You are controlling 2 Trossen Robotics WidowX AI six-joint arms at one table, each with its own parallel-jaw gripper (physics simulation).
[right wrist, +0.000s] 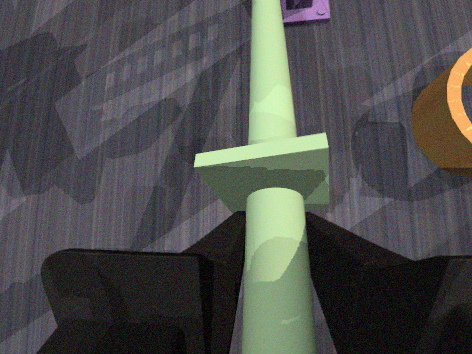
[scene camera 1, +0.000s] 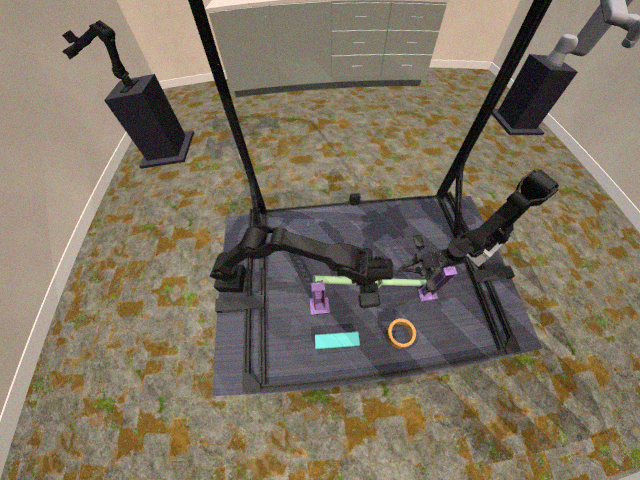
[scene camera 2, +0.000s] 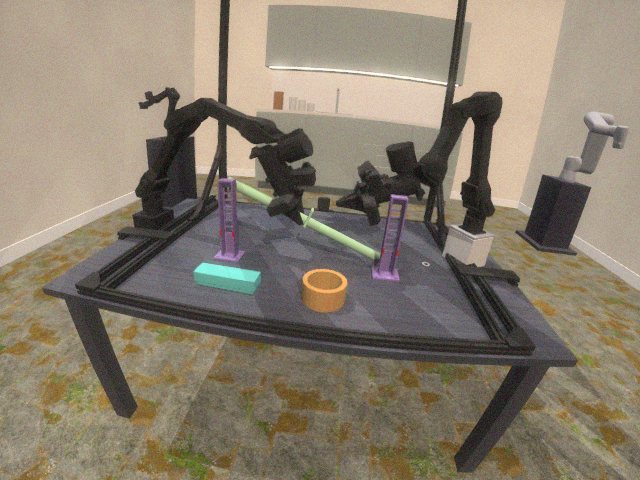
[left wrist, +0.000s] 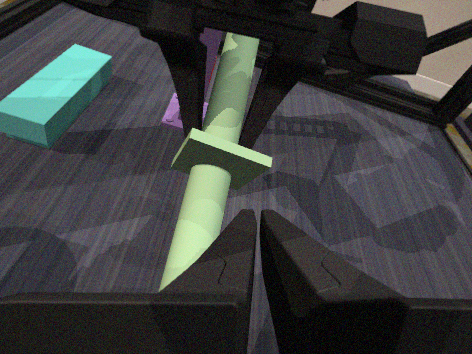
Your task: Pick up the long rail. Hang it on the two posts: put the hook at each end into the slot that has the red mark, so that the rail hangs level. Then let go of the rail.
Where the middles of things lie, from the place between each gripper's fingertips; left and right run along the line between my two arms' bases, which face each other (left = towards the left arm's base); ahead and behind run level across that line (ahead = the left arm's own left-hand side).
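Labels:
Pale green rail [scene camera 2: 307, 221] 1 cm to the left of my right hand; going by their middles, it is the nearest to my right hand of the things named here. Counted from my right hand, the orange ring [scene camera 2: 323, 290] is 17 cm ahead, 8 cm to the left and 8 cm below, and the teal block [scene camera 2: 246, 281] is 17 cm ahead, 15 cm to the right and 9 cm below. By its middle, the teal block is nearer to my right hand than to my left hand.
Relative to my left hand, the pale green rail is 1 cm ahead, 7 cm to the right and 5 cm below; the orange ring is 19 cm ahead and 14 cm below; the teal block is 18 cm ahead, 23 cm to the right and 15 cm below.

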